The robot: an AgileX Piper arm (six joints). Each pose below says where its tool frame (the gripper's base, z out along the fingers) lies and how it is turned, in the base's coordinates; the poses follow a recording.
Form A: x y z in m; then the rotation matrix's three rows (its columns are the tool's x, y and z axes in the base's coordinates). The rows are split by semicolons.
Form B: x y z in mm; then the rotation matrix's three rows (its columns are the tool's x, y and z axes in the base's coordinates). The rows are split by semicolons. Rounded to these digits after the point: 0 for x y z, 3 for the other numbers.
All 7 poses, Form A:
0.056 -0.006 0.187; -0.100 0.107 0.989; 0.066 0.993 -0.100; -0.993 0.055 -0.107
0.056 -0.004 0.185; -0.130 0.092 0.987; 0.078 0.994 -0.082; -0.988 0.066 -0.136
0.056 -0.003 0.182; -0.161 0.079 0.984; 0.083 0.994 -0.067; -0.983 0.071 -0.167
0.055 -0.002 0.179; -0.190 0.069 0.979; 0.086 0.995 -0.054; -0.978 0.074 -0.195
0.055 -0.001 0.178; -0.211 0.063 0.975; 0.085 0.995 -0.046; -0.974 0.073 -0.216
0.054 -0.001 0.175; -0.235 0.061 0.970; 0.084 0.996 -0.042; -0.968 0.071 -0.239
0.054 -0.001 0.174; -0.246 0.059 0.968; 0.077 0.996 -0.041; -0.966 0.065 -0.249
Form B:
56 -6 187; -0.100 0.107 0.989; 0.066 0.993 -0.100; -0.993 0.055 -0.107
56 -4 185; -0.130 0.092 0.987; 0.078 0.994 -0.082; -0.988 0.066 -0.136
56 -3 182; -0.161 0.079 0.984; 0.083 0.994 -0.067; -0.983 0.071 -0.167
55 -2 179; -0.190 0.069 0.979; 0.086 0.995 -0.054; -0.978 0.074 -0.195
55 -1 178; -0.211 0.063 0.975; 0.085 0.995 -0.046; -0.974 0.073 -0.216
54 -1 175; -0.235 0.061 0.970; 0.084 0.996 -0.042; -0.968 0.071 -0.239
54 -1 174; -0.246 0.059 0.968; 0.077 0.996 -0.041; -0.966 0.065 -0.249

